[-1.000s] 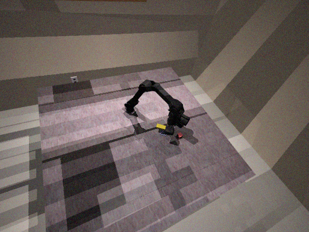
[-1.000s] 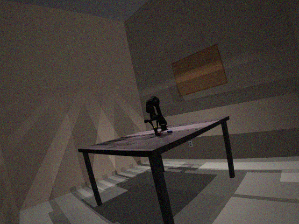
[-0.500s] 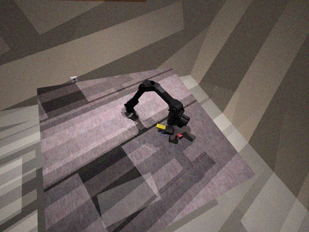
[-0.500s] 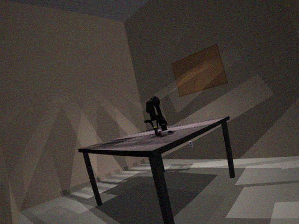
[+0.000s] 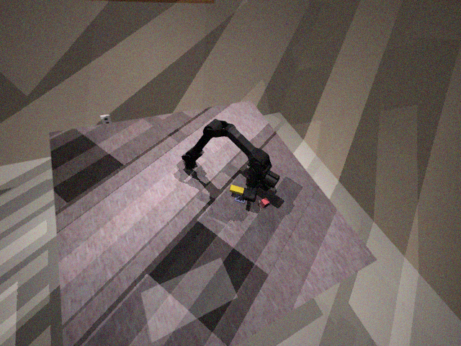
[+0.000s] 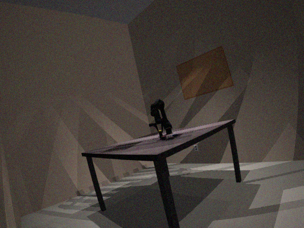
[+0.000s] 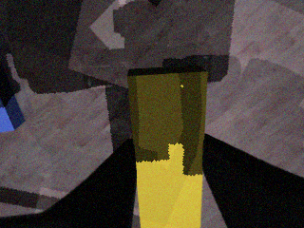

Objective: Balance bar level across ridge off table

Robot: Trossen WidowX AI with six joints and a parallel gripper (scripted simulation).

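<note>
Right now the yellow bar is 20 mm to the right of my gripper tip and 20 mm behind it. From my gripper tip the other things lie so: small red block: 80 mm to the left, 60 mm ahead, 50 mm below; then blue block: 90 mm to the left, 90 mm behind, 60 mm below.
</note>
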